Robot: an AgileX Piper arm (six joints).
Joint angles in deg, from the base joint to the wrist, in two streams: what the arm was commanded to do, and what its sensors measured. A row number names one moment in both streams.
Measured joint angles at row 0:
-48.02 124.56 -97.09 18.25 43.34 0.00
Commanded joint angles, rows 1 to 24:
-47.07 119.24 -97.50 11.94 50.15 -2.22
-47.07 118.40 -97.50 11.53 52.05 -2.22
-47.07 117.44 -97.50 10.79 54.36 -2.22
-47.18 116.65 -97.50 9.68 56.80 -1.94
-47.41 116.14 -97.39 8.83 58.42 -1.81
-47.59 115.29 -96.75 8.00 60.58 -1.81
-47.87 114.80 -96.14 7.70 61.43 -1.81
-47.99 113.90 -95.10 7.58 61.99 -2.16
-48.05 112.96 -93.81 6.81 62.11 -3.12
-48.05 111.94 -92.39 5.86 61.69 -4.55
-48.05 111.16 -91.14 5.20 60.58 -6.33
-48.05 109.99 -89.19 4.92 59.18 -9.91
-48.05 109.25 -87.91 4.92 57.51 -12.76
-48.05 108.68 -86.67 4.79 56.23 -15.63
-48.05 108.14 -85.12 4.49 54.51 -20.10
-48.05 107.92 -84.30 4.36 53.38 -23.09
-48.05 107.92 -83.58 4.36 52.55 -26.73
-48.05 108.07 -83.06 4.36 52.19 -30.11
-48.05 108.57 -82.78 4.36 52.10 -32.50
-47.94 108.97 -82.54 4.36 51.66 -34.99
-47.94 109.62 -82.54 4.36 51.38 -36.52
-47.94 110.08 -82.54 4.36 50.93 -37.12
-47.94 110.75 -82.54 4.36 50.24 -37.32
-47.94 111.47 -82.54 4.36 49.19 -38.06
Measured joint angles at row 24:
-47.89 109.60 -82.92 4.75 52.24 -33.51
